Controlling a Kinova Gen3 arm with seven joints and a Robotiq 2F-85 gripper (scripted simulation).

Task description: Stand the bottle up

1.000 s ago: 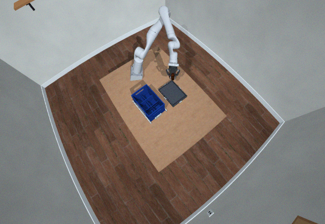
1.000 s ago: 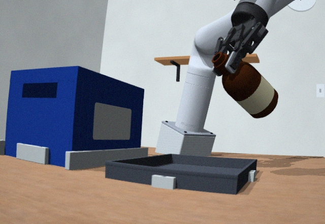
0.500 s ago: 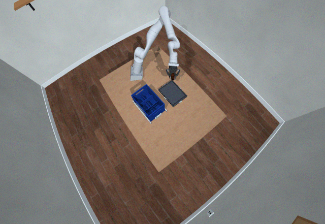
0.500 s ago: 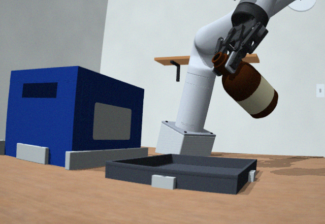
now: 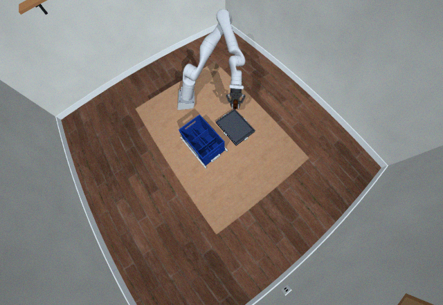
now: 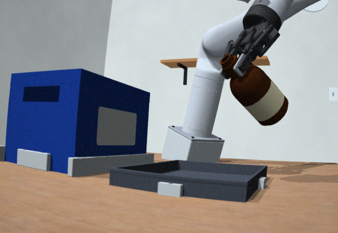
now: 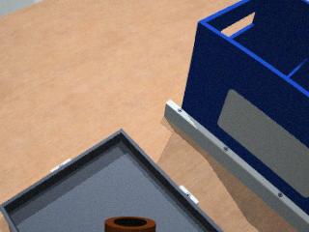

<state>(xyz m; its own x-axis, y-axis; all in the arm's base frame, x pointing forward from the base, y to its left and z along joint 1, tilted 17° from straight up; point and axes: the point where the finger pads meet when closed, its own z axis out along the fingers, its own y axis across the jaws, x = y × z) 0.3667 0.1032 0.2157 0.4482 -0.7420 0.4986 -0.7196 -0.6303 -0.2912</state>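
Now: hand 30 mm past the brown bottle, 30 mm to the right of it and 30 mm above it. Round my hand: blue crate (20 mm behind, 320 mm to the right, 120 mm below); then tray (50 mm ahead, 40 mm to the right, 190 mm below).
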